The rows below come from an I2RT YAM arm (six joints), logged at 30 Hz.
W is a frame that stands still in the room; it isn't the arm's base.
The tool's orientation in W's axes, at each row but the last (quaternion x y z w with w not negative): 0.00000 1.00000 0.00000 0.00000; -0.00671 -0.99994 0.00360 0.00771; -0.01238 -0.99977 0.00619 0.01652; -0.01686 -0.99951 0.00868 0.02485; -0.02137 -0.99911 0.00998 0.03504; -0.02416 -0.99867 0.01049 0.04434; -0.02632 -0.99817 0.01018 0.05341; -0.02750 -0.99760 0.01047 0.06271; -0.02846 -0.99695 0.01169 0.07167; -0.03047 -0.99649 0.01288 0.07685; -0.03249 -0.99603 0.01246 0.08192; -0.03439 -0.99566 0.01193 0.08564
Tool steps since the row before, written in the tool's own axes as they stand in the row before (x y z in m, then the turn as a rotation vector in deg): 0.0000 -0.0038 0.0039 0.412 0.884 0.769; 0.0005 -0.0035 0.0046 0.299 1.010 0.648; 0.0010 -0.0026 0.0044 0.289 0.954 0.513; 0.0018 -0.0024 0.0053 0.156 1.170 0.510; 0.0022 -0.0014 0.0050 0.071 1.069 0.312; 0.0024 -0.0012 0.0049 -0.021 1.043 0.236; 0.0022 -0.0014 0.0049 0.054 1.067 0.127; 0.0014 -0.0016 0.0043 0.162 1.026 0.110; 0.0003 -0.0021 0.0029 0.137 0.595 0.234; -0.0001 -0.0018 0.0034 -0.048 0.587 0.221; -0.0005 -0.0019 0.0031 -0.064 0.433 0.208; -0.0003 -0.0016 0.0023 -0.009 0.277 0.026
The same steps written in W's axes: 0.0000 -0.0038 -0.0039 -0.412 0.884 -0.769; -0.0006 -0.0035 -0.0046 -0.295 1.009 -0.651; -0.0012 -0.0026 -0.0043 -0.282 0.955 -0.515; -0.0021 -0.0024 -0.0052 -0.142 1.166 -0.523; -0.0026 -0.0014 -0.0048 -0.048 1.065 -0.329; -0.0029 -0.0012 -0.0046 0.049 1.036 -0.261; -0.0028 -0.0014 -0.0046 -0.012 1.066 -0.145; -0.0020 -0.0016 -0.0041 -0.119 1.031 -0.114; -0.0008 -0.0021 -0.0028 -0.136 0.597 -0.228; -0.0005 -0.0019 -0.0033 0.048 0.578 -0.243; -0.0001 -0.0020 -0.0031 0.056 0.424 -0.229; -0.0002 -0.0017 -0.0023 0.023 0.275 -0.035
